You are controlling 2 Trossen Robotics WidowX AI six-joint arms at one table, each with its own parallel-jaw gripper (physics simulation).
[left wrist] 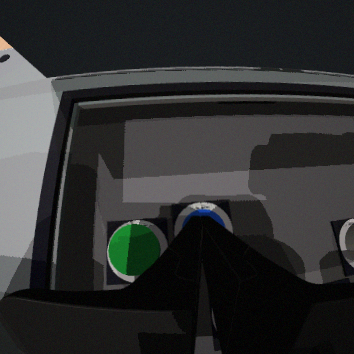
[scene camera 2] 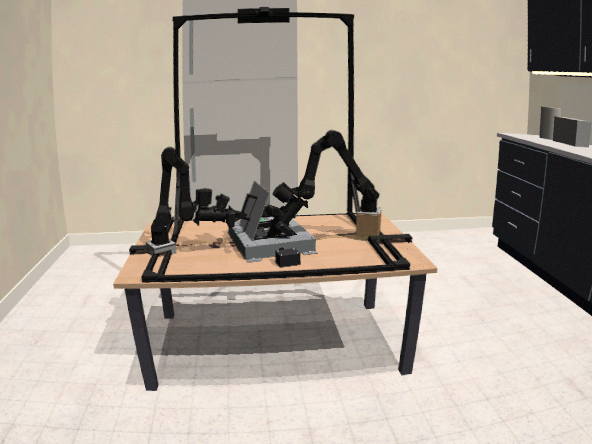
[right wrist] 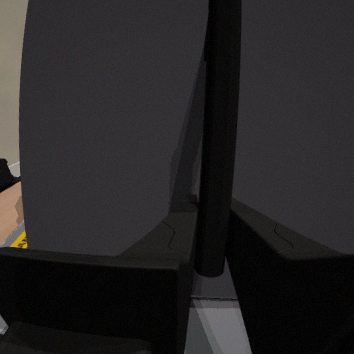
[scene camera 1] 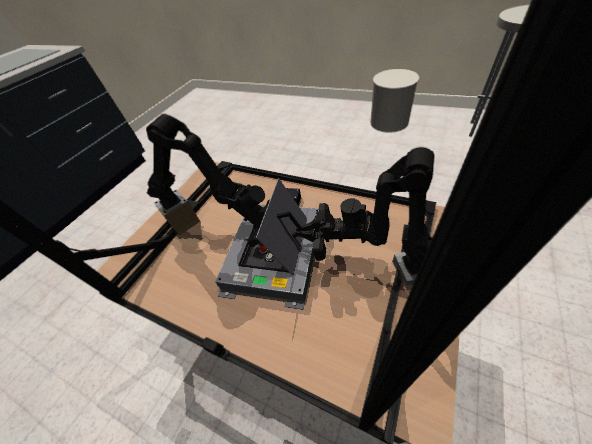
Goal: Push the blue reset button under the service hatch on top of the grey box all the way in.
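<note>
The grey box (scene camera 1: 231,262) (scene camera 2: 280,248) (left wrist: 20,115) has its hatch (scene camera 1: 275,227) (scene camera 2: 259,205) (left wrist: 200,30) (right wrist: 110,125) raised steeply. In the left wrist view, the blue button (left wrist: 203,212) sits in the recess, its lower part hidden by my left fingertips. My left gripper (scene camera 2: 281,233) (left wrist: 199,223) is shut and empty, its tips over the blue button; contact and button depth cannot be told. The hatch hides these fingers in scene camera 1. My right gripper (scene camera 1: 301,232) (right wrist: 206,203) is shut on the hatch's black handle (right wrist: 220,125).
A green button (left wrist: 130,250) is beside the blue one. A white button (scene camera 1: 269,257) (left wrist: 350,242) and a red button (scene camera 1: 263,248) are also in the recess. A small black box (scene camera 2: 288,257) stands beside the grey box. Black rails (scene camera 2: 280,274) run along the table edges.
</note>
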